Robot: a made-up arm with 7 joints.
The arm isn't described. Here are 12 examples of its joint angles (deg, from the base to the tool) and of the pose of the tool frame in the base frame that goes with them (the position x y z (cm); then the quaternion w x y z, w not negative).
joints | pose
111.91 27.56 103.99 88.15 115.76 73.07 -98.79 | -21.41 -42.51 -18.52 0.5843 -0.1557 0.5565 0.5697
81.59 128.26 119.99 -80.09 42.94 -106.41 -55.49 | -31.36 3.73 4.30 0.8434 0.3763 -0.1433 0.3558
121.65 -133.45 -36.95 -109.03 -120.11 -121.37 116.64 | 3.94 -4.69 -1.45 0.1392 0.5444 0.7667 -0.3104
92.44 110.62 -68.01 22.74 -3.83 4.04 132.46 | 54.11 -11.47 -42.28 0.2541 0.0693 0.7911 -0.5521
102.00 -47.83 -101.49 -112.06 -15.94 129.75 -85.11 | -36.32 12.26 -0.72 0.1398 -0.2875 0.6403 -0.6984
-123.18 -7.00 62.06 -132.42 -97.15 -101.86 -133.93 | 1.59 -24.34 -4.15 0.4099 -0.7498 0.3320 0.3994
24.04 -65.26 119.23 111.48 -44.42 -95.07 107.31 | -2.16 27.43 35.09 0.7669 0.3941 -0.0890 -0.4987
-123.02 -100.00 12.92 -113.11 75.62 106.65 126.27 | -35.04 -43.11 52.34 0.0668 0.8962 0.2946 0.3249
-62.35 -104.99 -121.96 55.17 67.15 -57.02 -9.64 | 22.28 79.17 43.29 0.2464 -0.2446 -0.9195 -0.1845
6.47 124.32 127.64 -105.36 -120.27 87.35 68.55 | 54.99 -68.11 66.04 0.2477 0.5121 0.6082 0.5536
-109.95 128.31 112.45 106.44 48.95 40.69 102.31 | -27.79 42.96 73.65 0.0912 -0.3441 0.9335 -0.0432
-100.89 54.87 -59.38 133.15 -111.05 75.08 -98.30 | 24.91 -36.25 50.44 0.5808 -0.7183 -0.3490 0.1576
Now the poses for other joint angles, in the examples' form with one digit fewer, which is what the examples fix.
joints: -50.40 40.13 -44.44 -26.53 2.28 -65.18 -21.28
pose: -24.8 -6.7 -0.4 0.739 -0.446 -0.184 0.470
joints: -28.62 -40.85 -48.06 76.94 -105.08 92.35 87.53
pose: 28.0 -61.9 48.8 0.029 -0.379 -0.567 -0.730
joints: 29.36 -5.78 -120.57 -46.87 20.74 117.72 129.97
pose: -51.5 -15.3 46.2 0.280 0.900 -0.183 0.279
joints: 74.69 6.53 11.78 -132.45 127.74 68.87 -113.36
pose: 17.1 -1.0 18.5 0.199 0.971 0.087 -0.098
